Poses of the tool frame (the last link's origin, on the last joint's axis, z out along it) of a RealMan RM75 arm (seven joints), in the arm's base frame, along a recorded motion.
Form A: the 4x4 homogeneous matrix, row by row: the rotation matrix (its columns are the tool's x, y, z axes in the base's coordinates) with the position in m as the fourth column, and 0 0 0 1 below. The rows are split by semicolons.
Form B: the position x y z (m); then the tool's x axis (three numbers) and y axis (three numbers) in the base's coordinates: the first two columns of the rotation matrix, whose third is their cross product. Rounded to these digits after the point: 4 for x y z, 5 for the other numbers.
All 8 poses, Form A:
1: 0.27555 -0.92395 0.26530 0.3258; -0.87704 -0.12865 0.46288 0.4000; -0.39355 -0.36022 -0.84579 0.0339; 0 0 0 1
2: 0.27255 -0.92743 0.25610 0.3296; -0.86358 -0.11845 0.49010 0.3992; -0.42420 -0.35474 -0.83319 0.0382; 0 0 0 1
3: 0.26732 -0.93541 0.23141 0.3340; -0.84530 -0.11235 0.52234 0.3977; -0.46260 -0.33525 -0.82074 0.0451; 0 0 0 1
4: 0.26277 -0.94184 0.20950 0.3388; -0.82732 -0.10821 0.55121 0.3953; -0.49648 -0.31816 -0.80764 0.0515; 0 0 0 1
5: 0.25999 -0.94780 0.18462 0.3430; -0.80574 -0.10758 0.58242 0.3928; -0.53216 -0.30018 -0.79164 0.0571; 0 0 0 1
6: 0.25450 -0.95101 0.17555 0.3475; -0.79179 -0.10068 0.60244 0.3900; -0.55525 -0.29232 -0.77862 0.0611; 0 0 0 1
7: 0.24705 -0.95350 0.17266 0.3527; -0.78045 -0.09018 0.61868 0.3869; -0.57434 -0.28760 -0.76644 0.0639; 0 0 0 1
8: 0.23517 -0.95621 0.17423 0.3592; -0.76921 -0.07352 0.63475 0.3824; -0.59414 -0.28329 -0.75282 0.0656; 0 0 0 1
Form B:
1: 0.3258 0.4000 0.0339 0.27555 -0.87704 -0.39355 -0.92395 -0.12865 -0.36022
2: 0.3296 0.3992 0.0382 0.27255 -0.86358 -0.42420 -0.92743 -0.11845 -0.35474
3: 0.3340 0.3977 0.0451 0.26732 -0.84530 -0.46260 -0.93541 -0.11235 -0.33525
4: 0.3388 0.3953 0.0515 0.26277 -0.82732 -0.49648 -0.94184 -0.10821 -0.31816
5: 0.3430 0.3928 0.0571 0.25999 -0.80574 -0.53216 -0.94780 -0.10758 -0.30018
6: 0.3475 0.3900 0.0611 0.25450 -0.79179 -0.55525 -0.95101 -0.10068 -0.29232
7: 0.3527 0.3869 0.0639 0.24705 -0.78045 -0.57434 -0.95350 -0.09018 -0.28760
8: 0.3592 0.3824 0.0656 0.23517 -0.76921 -0.59414 -0.95621 -0.07352 -0.28329
